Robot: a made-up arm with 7 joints. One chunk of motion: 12 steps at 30 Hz.
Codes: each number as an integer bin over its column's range. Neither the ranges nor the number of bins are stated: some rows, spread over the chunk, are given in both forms.
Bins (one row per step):
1: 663 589 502 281 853 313
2: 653 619 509 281 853 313
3: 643 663 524 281 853 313
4: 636 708 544 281 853 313
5: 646 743 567 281 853 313
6: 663 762 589 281 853 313
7: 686 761 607 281 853 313
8: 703 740 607 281 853 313
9: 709 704 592 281 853 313
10: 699 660 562 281 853 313
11: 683 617 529 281 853 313
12: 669 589 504 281 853 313
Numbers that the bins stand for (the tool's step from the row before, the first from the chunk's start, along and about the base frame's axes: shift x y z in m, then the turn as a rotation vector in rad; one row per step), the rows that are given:
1: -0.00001 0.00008 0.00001 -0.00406 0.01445 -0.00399
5: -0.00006 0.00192 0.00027 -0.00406 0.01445 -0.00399
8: 0.00011 0.00189 0.00043 -0.00406 0.01445 -0.00399
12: 0.00001 0.00008 0.00002 -0.00406 0.01445 -0.00399
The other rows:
2: -0.00004 0.00044 0.00004 -0.00406 0.01445 -0.00399
3: -0.00007 0.00096 0.00010 -0.00406 0.01445 -0.00399
4: -0.00009 0.00150 0.00018 -0.00406 0.01445 -0.00399
6: -0.00001 0.00215 0.00036 -0.00406 0.01445 -0.00399
7: 0.00006 0.00214 0.00043 -0.00406 0.01445 -0.00399
9: 0.00013 0.00146 0.00037 -0.00406 0.01445 -0.00399
10: 0.00010 0.00093 0.00025 -0.00406 0.01445 -0.00399
11: 0.00005 0.00041 0.00012 -0.00406 0.01445 -0.00399

